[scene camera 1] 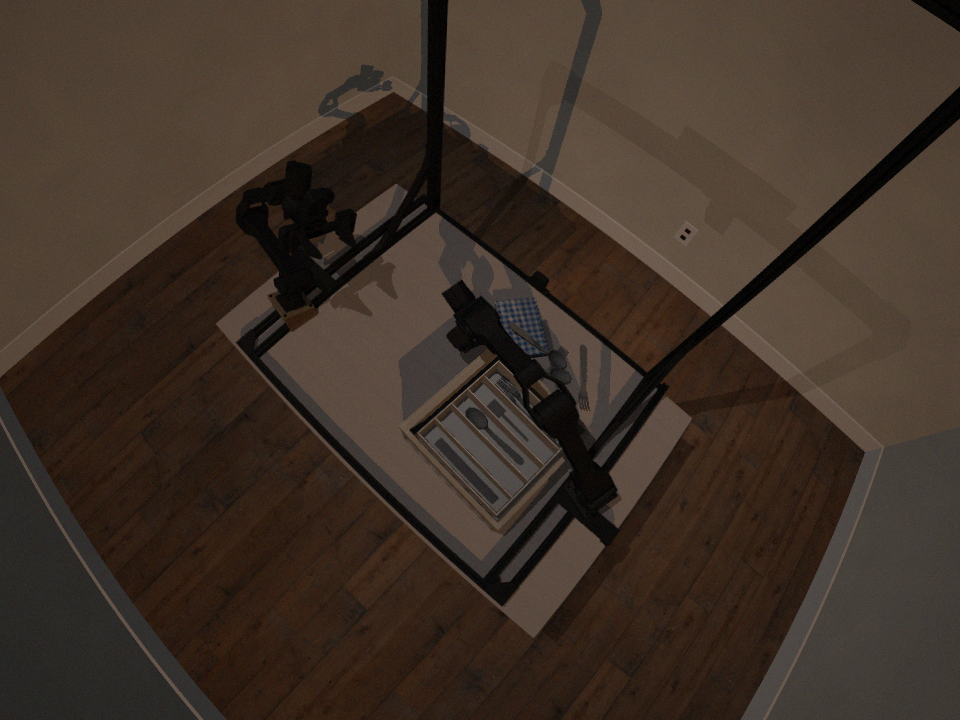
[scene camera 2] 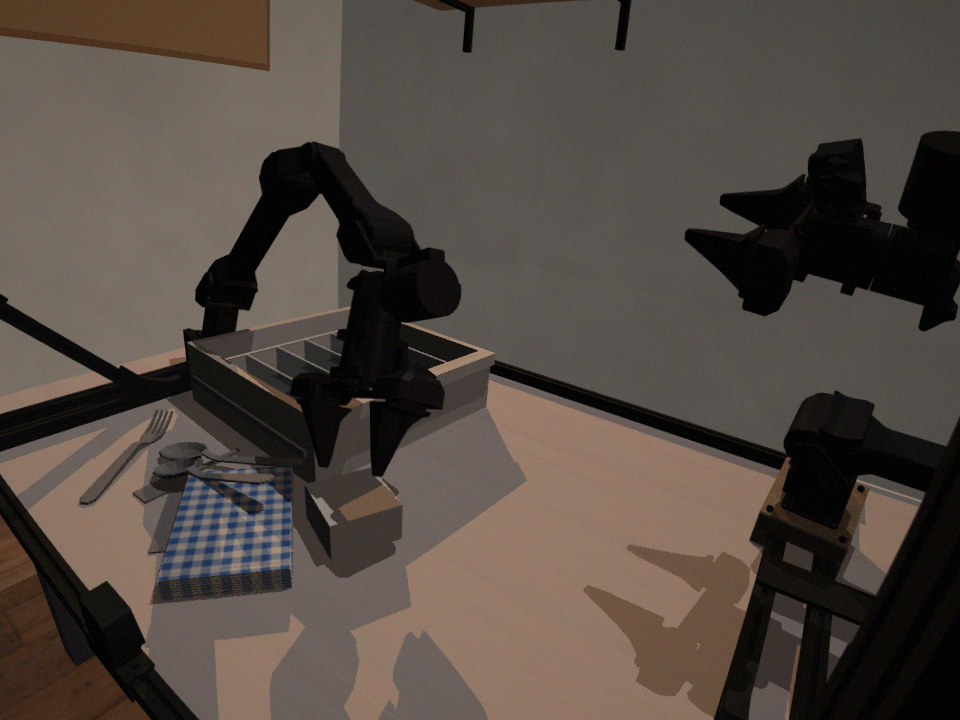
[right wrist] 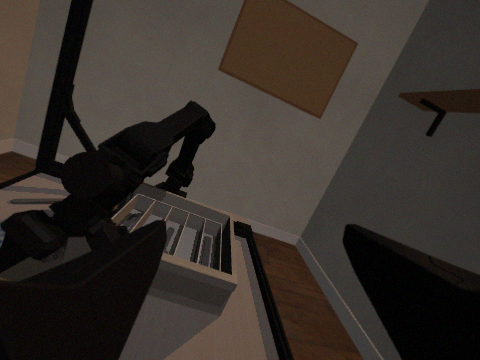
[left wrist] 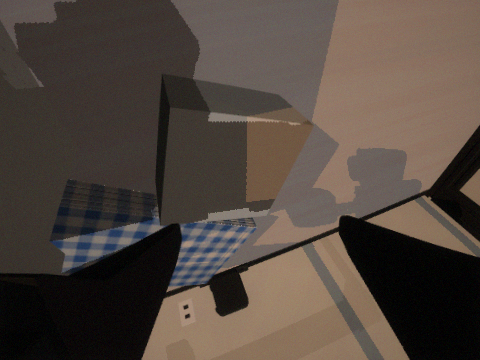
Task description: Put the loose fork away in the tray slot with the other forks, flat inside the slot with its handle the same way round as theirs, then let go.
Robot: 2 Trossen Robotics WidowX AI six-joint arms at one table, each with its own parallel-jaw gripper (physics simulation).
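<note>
The loose fork (scene camera 1: 583, 372) (scene camera 2: 124, 464) lies on the table outside the tray (scene camera 1: 445, 389) (scene camera 2: 465, 392) (right wrist: 195, 285). Its tines point to the bottom of the picture in scene camera 1. The tray's forks (scene camera 1: 507, 385) show their tines at the slot's upper-left end in scene camera 1; the left arm hides the rest. My left gripper (scene camera 2: 351, 467) (left wrist: 259, 228) is open and empty, pointing down just outside the tray, above a small box (scene camera 2: 364, 517) (left wrist: 205, 160) and away from the loose fork. My right gripper (scene camera 2: 705, 217) (right wrist: 255, 231) is open and empty, high at the far side.
A blue checked napkin (scene camera 1: 521, 316) (scene camera 2: 228, 542) (left wrist: 212, 250) lies beside the small box, with utensils resting on it. Spoons (scene camera 1: 559, 367) (scene camera 2: 182, 451) lie between napkin and loose fork. The tray's raised walls and slot dividers stand beside the left gripper.
</note>
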